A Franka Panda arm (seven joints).
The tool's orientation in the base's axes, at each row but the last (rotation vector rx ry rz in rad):
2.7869, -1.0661, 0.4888
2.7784, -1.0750, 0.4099
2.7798, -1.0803, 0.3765
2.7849, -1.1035, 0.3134
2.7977, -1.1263, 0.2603
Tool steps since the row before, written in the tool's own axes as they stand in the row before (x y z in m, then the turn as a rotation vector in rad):
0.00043, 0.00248, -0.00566, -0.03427, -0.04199, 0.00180
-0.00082, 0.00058, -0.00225, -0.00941, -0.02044, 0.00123
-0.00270, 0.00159, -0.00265, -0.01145, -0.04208, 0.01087
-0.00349, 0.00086, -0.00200, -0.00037, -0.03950, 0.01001
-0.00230, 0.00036, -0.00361, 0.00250, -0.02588, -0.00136
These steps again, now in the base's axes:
-0.00280, -0.00086, 0.00546, 0.00446, 0.05244, -0.01308
-0.00143, 0.00059, 0.00192, 0.00740, 0.02080, -0.00453
-0.00348, 0.00114, 0.00185, 0.02238, 0.03592, -0.01512
-0.00336, 0.00208, 0.00114, 0.02836, 0.02690, -0.01152
-0.00230, 0.00191, 0.00309, 0.01961, 0.01711, 0.00075

